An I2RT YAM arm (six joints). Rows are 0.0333 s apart.
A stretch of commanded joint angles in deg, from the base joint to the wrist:
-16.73 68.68 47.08 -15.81 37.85 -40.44
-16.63 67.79 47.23 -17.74 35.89 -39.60
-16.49 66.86 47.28 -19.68 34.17 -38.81
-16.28 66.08 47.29 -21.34 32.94 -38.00
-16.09 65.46 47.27 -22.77 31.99 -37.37
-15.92 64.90 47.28 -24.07 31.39 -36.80
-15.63 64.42 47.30 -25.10 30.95 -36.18
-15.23 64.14 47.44 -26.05 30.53 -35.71
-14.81 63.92 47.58 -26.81 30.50 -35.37
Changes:
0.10 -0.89 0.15 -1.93 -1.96 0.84
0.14 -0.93 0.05 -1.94 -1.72 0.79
0.21 -0.78 0.01 -1.66 -1.23 0.81
0.19 -0.62 -0.02 -1.43 -0.95 0.63
0.17 -0.56 0.01 -1.30 -0.60 0.57
0.29 -0.48 0.02 -1.03 -0.44 0.62
0.40 -0.28 0.14 -0.95 -0.42 0.47
0.42 -0.22 0.14 -0.76 -0.03 0.34

